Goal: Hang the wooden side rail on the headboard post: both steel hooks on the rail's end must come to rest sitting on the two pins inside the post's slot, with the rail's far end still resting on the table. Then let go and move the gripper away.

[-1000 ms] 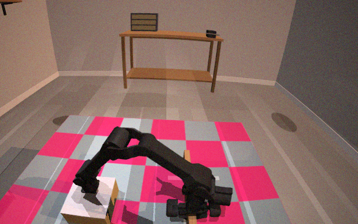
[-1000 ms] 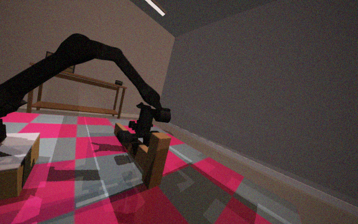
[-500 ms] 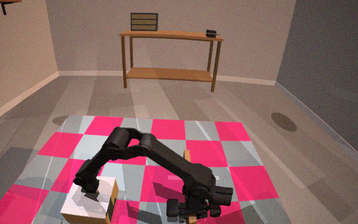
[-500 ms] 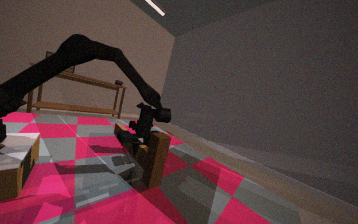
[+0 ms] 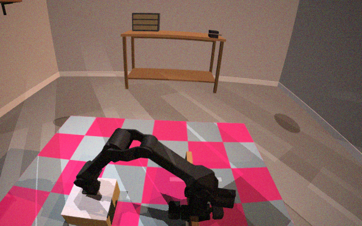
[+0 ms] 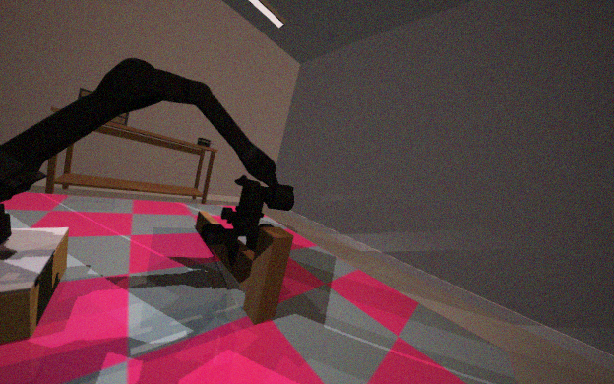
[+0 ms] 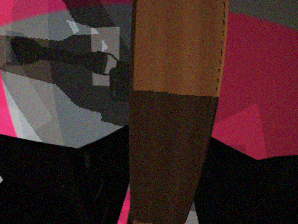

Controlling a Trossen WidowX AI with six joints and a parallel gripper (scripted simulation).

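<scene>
Now: the wooden headboard post 12 cm to the right of my gripper tip and 4 cm above it.
</scene>
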